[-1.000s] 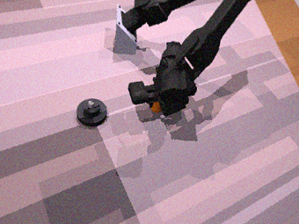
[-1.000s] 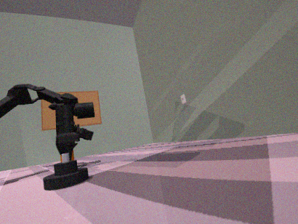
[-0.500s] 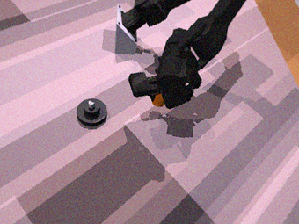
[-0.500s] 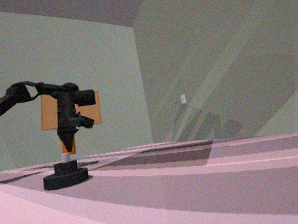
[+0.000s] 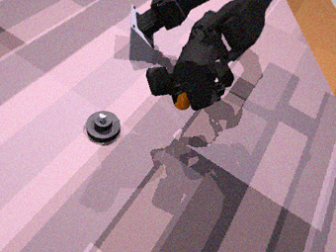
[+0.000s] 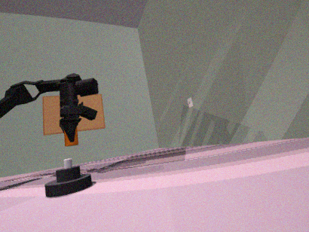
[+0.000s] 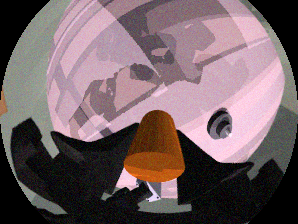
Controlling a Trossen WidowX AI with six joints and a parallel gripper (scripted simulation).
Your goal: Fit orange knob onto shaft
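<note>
My gripper tip is 190 mm to the left of the pedestal with silver shaft and 80 mm above it. Round my gripper tip: orange knob: 30 mm above.
</note>
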